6 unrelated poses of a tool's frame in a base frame.
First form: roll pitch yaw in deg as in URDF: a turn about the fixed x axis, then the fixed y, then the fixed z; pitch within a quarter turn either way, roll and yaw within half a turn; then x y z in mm.
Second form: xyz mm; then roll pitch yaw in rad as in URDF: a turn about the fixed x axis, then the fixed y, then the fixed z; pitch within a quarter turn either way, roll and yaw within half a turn. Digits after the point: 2 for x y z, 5 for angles.
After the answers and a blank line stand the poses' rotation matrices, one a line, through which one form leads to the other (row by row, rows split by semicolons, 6 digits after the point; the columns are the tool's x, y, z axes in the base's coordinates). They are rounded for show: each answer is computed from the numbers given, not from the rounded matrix.
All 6 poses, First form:
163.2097 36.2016 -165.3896 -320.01 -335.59 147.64
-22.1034 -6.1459 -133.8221 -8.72 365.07 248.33
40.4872 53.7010 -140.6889 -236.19 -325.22 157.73
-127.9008 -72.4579 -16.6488 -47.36 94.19 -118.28
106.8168 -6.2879 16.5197 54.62 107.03 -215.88
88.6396 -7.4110 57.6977 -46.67 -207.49 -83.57
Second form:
-320.01 -335.59 147.64 2.84855 0.63184 -2.88659
-8.72 365.07 248.33 -0.38578 -0.10727 -2.33564
-236.19 -325.22 157.73 0.70663 0.93726 -2.45548
-47.36 94.19 -118.28 -2.23229 -1.26463 -0.29058
54.62 107.03 -215.88 1.86430 -0.10974 0.28832
-46.67 -207.49 -83.57 1.54705 -0.12935 1.00701

-0.780850 -0.406589 0.474298; -0.203548 0.883374 0.422160; -0.590628 0.233102 -0.772543
-0.688442 0.640574 0.340166; -0.717346 -0.670598 -0.188977; 0.107061 -0.374117 0.921181
-0.458040 0.076963 -0.885594; -0.375050 -0.919965 0.114030; -0.805939 0.384372 0.450246
0.288771 0.544841 0.787248; -0.086354 -0.804105 0.588183; 0.953496 -0.237832 -0.185153
0.952954 -0.018248 0.302564; 0.282634 -0.307181 -0.908712; 0.109524 0.951476 -0.287572
0.529922 -0.088976 0.843366; 0.838180 -0.096306 -0.536824; 0.128986 0.991367 0.023543

